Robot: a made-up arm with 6 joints.
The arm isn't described. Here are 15 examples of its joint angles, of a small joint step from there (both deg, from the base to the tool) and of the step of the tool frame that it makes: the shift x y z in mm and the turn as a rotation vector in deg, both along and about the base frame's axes.
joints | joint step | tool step
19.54 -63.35 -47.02 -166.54 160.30 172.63 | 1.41 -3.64 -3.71 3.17 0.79 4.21 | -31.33 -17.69 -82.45 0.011 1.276 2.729
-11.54 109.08 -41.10 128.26 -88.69 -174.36 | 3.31 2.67 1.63 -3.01 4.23 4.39 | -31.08 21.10 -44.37 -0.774 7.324 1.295
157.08 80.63 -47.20 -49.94 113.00 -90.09 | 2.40 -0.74 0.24 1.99 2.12 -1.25 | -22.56 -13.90 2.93 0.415 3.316 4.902
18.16 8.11 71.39 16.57 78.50 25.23 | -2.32 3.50 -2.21 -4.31 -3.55 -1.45 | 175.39 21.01 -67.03 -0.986 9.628 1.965
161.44 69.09 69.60 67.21 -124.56 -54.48 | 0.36 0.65 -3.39 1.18 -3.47 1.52 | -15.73 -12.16 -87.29 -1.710 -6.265 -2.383
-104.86 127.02 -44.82 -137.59 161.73 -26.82 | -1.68 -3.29 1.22 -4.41 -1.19 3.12 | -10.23 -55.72 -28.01 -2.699 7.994 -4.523
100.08 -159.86 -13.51 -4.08 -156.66 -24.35 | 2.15 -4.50 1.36 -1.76 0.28 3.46 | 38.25 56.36 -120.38 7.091 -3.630 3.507
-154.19 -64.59 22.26 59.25 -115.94 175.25 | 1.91 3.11 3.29 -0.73 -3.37 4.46 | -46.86 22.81 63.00 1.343 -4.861 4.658
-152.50 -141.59 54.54 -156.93 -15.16 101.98 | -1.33 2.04 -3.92 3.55 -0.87 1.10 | 67.16 -11.11 143.49 -1.750 -6.537 -0.374
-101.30 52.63 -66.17 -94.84 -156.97 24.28 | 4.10 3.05 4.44 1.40 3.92 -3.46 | 19.96 -65.13 -70.73 0.544 1.147 9.893
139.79 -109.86 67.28 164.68 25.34 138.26 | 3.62 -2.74 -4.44 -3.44 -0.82 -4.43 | 77.58 123.97 -33.62 4.824 -5.688 6.120
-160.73 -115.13 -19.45 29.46 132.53 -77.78 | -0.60 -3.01 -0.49 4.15 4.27 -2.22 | 27.74 -10.09 -70.41 0.977 5.974 -6.701
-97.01 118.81 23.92 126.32 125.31 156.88 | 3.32 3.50 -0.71 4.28 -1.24 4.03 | 81.24 120.44 -65.21 0.717 -1.397 5.157
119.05 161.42 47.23 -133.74 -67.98 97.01 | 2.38 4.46 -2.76 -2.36 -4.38 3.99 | 109.96 -179.27 40.72 -1.234 -0.802 1.283
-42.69 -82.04 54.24 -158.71 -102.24 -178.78 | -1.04 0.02 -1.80 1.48 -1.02 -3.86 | 44.93 6.35 25.23 0.792 2.393 -5.434
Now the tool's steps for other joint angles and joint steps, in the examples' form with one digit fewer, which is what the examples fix.
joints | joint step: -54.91 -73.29 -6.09 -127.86 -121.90 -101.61 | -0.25 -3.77 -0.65 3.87 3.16 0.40
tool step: -41.9 54.9 -59.2 -0.55 -1.91 -4.67
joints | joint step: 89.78 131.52 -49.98 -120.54 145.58 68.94 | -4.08 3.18 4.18 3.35 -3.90 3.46
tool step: -2.9 -47.5 -68.0 1.10 0.44 -8.49
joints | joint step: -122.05 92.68 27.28 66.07 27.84 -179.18 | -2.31 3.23 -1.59 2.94 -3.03 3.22
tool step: -10.2 106.7 -114.3 6.79 1.89 1.82
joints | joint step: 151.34 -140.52 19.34 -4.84 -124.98 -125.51 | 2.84 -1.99 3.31 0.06 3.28 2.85
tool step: 31.2 84.9 -120.8 5.85 6.85 1.28
